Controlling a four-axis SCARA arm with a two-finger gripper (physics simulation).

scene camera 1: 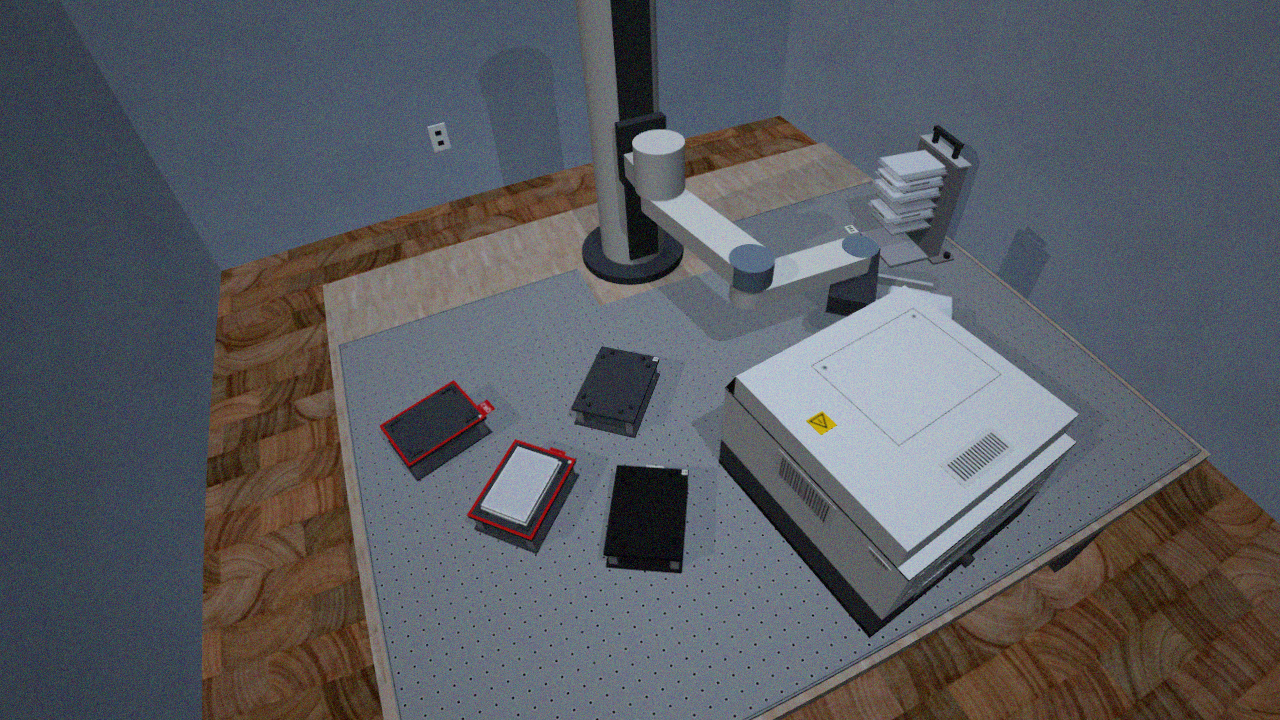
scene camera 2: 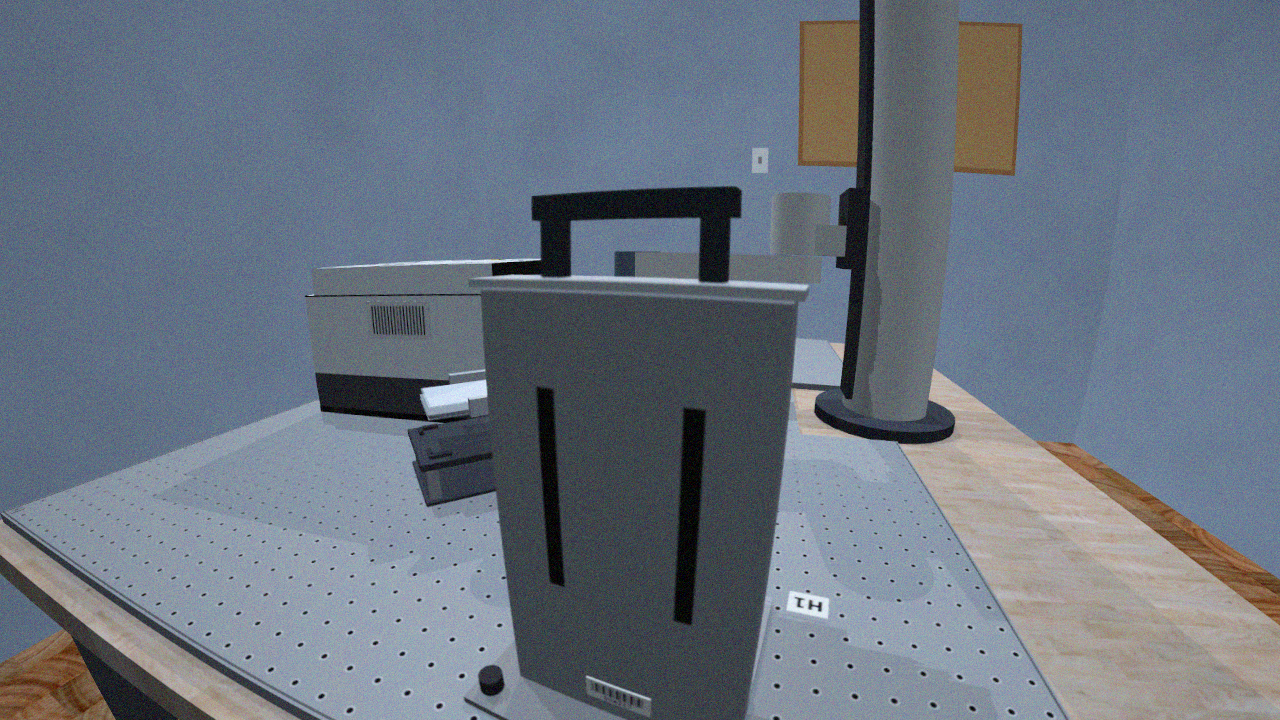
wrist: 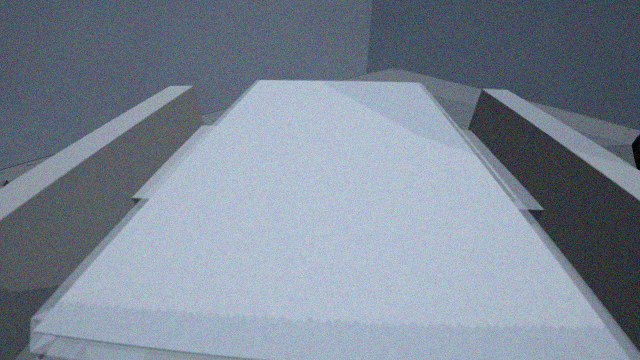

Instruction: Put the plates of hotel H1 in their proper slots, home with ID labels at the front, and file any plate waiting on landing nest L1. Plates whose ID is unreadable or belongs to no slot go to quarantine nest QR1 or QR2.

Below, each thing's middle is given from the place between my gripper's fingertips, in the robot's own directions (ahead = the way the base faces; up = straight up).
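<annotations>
My gripper: 100 mm above floor tag H1 [scene camera 2: 802, 603], 390 mm past it, 120 mm to the right of it.
</annotations>
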